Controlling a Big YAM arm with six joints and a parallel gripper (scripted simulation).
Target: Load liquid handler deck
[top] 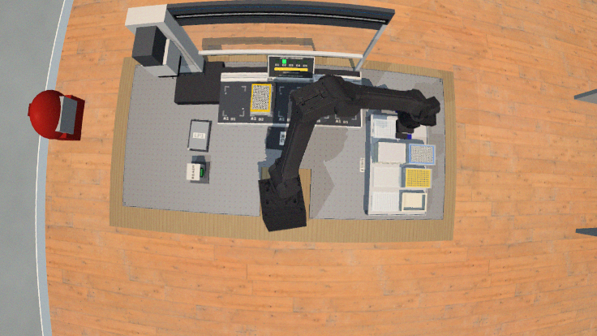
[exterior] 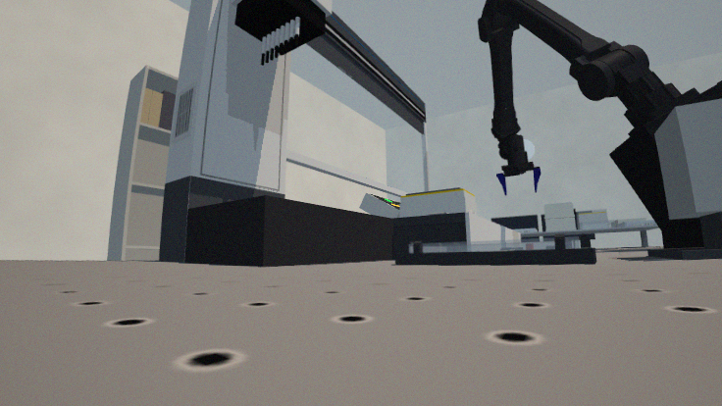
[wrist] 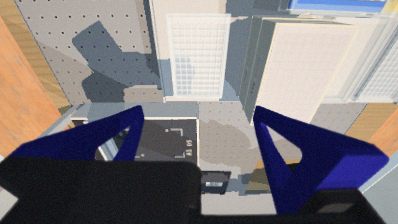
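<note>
The sample plate is 14 cm below my hand. Round my hand: shelf: 17 cm behind, 15 cm below, 6 cm to the right; white sealed block: 11 cm behind, 8 cm below, 1 cm to the left; clear tip rack cover: 21 cm behind, 13 cm below, 1 cm to the left.
</note>
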